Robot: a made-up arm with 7 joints. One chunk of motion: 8 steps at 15 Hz.
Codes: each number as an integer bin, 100 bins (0 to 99) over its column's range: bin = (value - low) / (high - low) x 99, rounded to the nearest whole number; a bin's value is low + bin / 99 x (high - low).
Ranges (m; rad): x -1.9..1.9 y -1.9..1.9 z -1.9..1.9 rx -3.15..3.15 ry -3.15..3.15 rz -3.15..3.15
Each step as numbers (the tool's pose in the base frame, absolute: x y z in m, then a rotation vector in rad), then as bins.
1 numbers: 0.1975 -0.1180 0.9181 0.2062 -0.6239 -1.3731
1 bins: 55 46 73 53 40 28
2 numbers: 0.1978 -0.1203 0.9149 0.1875 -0.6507 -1.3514
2 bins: 55 46 73 52 39 28
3 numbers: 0.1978 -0.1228 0.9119 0.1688 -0.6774 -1.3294
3 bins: 55 46 73 52 39 29
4 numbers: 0.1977 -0.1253 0.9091 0.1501 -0.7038 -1.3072
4 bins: 55 46 73 52 38 29
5 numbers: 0.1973 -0.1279 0.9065 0.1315 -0.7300 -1.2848
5 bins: 55 46 73 52 38 29
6 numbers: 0.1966 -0.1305 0.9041 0.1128 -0.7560 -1.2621
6 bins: 55 46 73 51 38 30
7 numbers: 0.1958 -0.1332 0.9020 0.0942 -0.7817 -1.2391
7 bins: 55 46 73 51 37 30
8 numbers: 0.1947 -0.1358 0.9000 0.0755 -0.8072 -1.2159
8 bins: 55 46 73 51 37 30
